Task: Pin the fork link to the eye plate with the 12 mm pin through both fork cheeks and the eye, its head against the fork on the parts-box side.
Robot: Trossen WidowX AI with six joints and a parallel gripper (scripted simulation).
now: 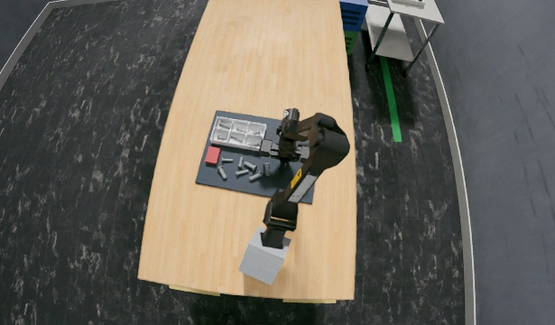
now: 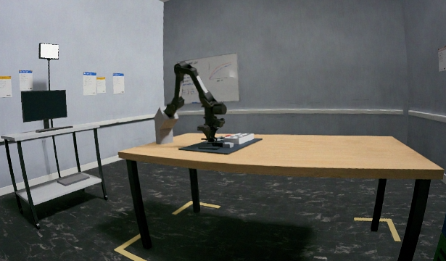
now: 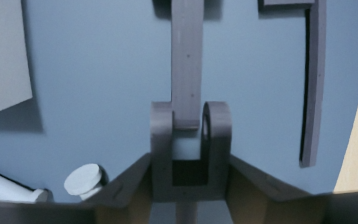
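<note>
My gripper is now 30 mm short of the eye plate, 10 mm to the left of it and 50 mm above it. The rest, counted from my hand: long dark bar (30 mm ahead, 90 mm to the right, 60 mm below); pin (20 mm behind, 70 mm to the left, 60 mm below); dark mat (60 mm ahead, 90 mm to the left, 70 mm below).
</note>
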